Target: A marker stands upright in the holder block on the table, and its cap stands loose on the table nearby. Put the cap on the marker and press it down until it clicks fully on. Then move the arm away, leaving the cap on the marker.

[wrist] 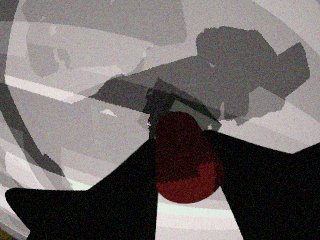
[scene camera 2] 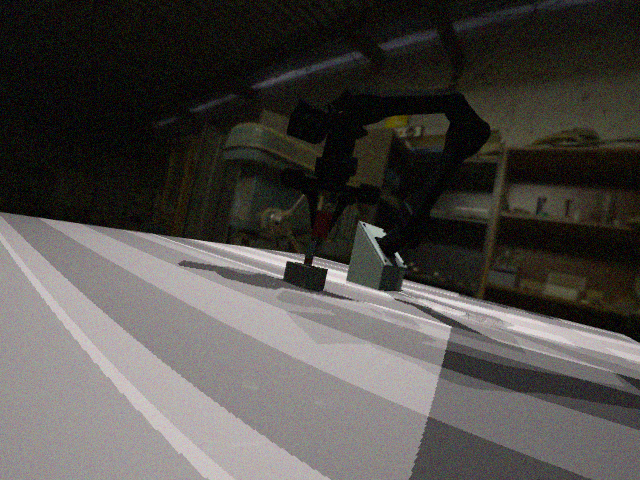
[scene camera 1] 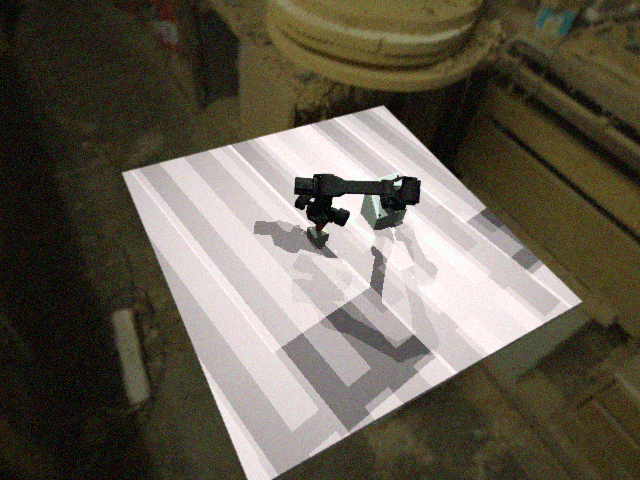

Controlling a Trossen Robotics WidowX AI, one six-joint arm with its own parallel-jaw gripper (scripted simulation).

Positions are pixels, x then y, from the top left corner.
Labels:
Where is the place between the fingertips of my gripper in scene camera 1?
319,225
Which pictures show my gripper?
The wrist view, scene camera 2 and scene camera 1: all of them.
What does my gripper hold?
A red cap.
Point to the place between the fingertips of my gripper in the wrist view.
At 179,141

